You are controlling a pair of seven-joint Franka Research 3 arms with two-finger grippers.
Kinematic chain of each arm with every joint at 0, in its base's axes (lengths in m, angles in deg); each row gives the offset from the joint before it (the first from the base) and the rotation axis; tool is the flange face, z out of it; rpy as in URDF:
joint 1: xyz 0 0 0.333 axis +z
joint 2: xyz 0 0 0 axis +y
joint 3: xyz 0 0 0.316 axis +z
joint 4: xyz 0.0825 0 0 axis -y
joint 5: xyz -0.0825 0 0.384 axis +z
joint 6: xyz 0 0 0 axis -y
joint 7: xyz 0.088 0 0 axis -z
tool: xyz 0 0 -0.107 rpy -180 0 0
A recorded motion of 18 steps. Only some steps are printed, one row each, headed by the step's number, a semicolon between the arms.
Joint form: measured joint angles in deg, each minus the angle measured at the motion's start. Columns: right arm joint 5, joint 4, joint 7, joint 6, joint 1, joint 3, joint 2; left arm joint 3, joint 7, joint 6, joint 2, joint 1, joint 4, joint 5.
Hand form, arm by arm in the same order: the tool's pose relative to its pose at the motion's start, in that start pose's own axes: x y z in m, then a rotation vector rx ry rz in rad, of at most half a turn. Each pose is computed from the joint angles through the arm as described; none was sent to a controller.
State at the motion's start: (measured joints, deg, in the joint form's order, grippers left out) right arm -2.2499 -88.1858 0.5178 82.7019 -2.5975 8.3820 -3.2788; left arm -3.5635 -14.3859 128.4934 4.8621 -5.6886 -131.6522 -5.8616
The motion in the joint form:
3: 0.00 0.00 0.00 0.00 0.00 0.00 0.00; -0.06 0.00 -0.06 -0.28 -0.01 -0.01 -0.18
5: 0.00 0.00 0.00 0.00 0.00 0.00 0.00; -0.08 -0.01 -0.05 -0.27 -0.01 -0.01 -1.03
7: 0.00 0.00 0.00 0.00 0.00 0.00 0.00; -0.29 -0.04 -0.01 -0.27 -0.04 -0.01 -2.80
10: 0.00 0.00 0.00 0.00 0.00 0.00 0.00; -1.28 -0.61 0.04 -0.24 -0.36 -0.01 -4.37
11: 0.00 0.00 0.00 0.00 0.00 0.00 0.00; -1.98 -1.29 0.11 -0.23 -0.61 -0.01 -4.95
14: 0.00 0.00 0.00 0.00 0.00 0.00 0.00; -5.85 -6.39 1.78 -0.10 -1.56 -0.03 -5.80
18: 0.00 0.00 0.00 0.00 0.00 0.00 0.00; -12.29 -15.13 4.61 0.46 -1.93 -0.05 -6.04
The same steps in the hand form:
3: 0.0000 0.0000 0.0000 0.0000 0.0000 0.0000; -0.0006 0.0008 -0.0022 -0.0032 0.0029 -0.0004
5: 0.0000 0.0000 0.0000 0.0000 0.0000 0.0000; -0.0007 0.0013 -0.0022 -0.0144 -0.0001 -0.0094
7: 0.0000 0.0000 0.0000 0.0000 0.0000 0.0000; -0.0016 0.0042 -0.0021 -0.0377 -0.0057 -0.0250
10: 0.0000 0.0000 0.0000 0.0000 0.0000 0.0000; -0.0055 0.0159 -0.0009 -0.0561 -0.0129 -0.0293
11: 0.0000 0.0000 0.0000 0.0000 0.0000 0.0000; -0.0084 0.0240 -0.0003 -0.0621 -0.0158 -0.0311
14: 0.0000 0.0000 0.0000 0.0000 0.0000 0.0000; -0.0225 0.0640 0.0022 -0.0720 -0.0044 -0.0474
18: 0.0000 0.0000 0.0000 0.0000 0.0000 0.0000; -0.0469 0.1181 0.0082 -0.0823 0.0127 -0.0875

